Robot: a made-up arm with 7 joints. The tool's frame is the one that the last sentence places. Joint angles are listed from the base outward.
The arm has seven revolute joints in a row. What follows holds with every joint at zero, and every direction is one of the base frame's.
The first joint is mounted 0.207 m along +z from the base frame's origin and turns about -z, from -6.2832 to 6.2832 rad.
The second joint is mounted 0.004 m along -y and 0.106 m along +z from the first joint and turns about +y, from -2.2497 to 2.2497 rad.
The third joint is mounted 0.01 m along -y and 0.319 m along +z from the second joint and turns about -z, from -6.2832 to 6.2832 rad.
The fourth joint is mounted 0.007 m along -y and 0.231 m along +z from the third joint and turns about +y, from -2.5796 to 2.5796 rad.
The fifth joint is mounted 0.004 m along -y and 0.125 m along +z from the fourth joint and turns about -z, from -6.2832 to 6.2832 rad.
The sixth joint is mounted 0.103 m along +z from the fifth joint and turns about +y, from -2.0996 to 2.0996 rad.
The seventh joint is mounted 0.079 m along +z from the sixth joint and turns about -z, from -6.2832 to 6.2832 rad.
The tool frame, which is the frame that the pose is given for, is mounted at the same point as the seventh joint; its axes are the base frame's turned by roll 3.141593, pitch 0 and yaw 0 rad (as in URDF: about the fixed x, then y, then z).
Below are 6 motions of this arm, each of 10 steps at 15 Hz.
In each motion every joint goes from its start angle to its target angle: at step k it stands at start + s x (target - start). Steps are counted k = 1, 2, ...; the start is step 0. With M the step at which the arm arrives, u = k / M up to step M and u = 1 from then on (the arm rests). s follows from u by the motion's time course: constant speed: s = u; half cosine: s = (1 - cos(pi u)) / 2; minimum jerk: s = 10 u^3 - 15 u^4 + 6 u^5.
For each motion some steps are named. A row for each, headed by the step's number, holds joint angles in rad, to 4 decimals.
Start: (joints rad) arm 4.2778 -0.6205 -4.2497 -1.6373 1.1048 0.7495 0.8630
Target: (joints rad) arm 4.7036 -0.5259 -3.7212 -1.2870 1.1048 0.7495 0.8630
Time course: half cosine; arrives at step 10
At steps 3, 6, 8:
3: 4.3656 -0.6010 -4.1408 -1.5651 1.1048 0.7495 0.8630
6: 4.5565 -0.5586 -3.9038 -1.4080 1.1048 0.7495 0.8630
8: 4.6629 -0.5349 -3.7717 -1.3205 1.1048 0.7495 0.8630

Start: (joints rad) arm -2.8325 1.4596 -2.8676 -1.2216 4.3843 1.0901 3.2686
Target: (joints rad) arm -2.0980 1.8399 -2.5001 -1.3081 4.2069 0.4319 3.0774
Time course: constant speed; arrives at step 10
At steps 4, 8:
4: -2.5387 1.6117 -2.7206 -1.2562 4.3133 0.8268 3.1921
8: -2.2449 1.7638 -2.5736 -1.2908 4.2424 0.5635 3.1156

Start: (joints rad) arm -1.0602 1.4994 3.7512 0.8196 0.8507 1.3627 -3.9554
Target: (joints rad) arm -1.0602 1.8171 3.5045 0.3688 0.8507 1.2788 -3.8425
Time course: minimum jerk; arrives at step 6
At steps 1, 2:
1: -1.0602 1.5107 3.7424 0.8036 0.8507 1.3597 -3.9514
2: -1.0602 1.5661 3.6994 0.7250 0.8507 1.3451 -3.9317

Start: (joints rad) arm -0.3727 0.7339 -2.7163 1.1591 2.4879 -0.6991 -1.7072
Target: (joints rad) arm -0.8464 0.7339 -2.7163 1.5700 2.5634 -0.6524 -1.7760
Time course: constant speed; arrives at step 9
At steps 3, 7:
3: -0.5306 0.7339 -2.7163 1.2961 2.5131 -0.6835 -1.7301
7: -0.7411 0.7339 -2.7163 1.4787 2.5466 -0.6628 -1.7607

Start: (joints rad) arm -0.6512 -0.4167 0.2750 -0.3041 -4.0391 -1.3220 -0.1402
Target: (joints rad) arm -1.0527 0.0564 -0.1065 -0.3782 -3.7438 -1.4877 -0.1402
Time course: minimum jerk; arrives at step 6
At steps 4, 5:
4: -0.9684 -0.0429 -0.0264 -0.3626 -3.8058 -1.4529 -0.1402
5: -1.0384 0.0396 -0.0930 -0.3756 -3.7543 -1.4818 -0.1402

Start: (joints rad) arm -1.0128 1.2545 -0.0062 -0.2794 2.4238 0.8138 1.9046
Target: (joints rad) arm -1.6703 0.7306 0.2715 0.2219 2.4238 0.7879 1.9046
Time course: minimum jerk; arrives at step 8
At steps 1, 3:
1: -1.0234 1.2461 -0.0017 -0.2714 2.4238 0.8134 1.9046
3: -1.1937 1.1103 0.0702 -0.1414 2.4238 0.8067 1.9046

